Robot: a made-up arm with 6 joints.
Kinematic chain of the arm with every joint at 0, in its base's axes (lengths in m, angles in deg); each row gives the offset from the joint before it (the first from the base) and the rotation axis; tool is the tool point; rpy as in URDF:
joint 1: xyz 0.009 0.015 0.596 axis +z
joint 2: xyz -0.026 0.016 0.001 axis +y
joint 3: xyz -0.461 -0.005 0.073 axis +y
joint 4: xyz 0.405 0.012 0.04 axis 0.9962 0 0.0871
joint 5: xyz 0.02 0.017 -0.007 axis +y
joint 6: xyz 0.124 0.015 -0.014 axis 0.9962 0 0.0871
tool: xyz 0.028 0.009 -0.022 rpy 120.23 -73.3 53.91
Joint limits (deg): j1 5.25..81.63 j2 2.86..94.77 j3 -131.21..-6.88 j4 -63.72..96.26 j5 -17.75..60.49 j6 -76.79..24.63
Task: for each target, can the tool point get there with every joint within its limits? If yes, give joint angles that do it. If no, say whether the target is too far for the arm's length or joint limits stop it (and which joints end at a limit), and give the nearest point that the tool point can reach.
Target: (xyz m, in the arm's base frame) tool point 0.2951 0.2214 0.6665
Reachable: yes | joints 15.01 80.17 -35.79 30.91 29.54 11.86
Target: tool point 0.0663 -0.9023 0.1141
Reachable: no: joint limits stop it (at a limit: joint 1, joint 2, joint 3, joint 4) | nearest point 0.0917 -0.0791 0.5473 | short by 0.931 m
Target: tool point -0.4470 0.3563 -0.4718
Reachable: no: too far | nearest point -0.0637 0.1868 0.4813 | short by 1.041 m
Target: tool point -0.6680 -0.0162 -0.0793
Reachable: no: joint limits stop it (at a limit: joint 1, joint 2, joint 3, joint 6) | nearest point -0.1108 0.1277 0.5118 | short by 0.825 m
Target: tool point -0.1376 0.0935 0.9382
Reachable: yes | joints 68.84 14.11 -33.21 54.87 43.77 -8.69
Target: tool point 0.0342 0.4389 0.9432
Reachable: yes | joints 74.77 65.88 -53.98 28.87 2.86 -10.33
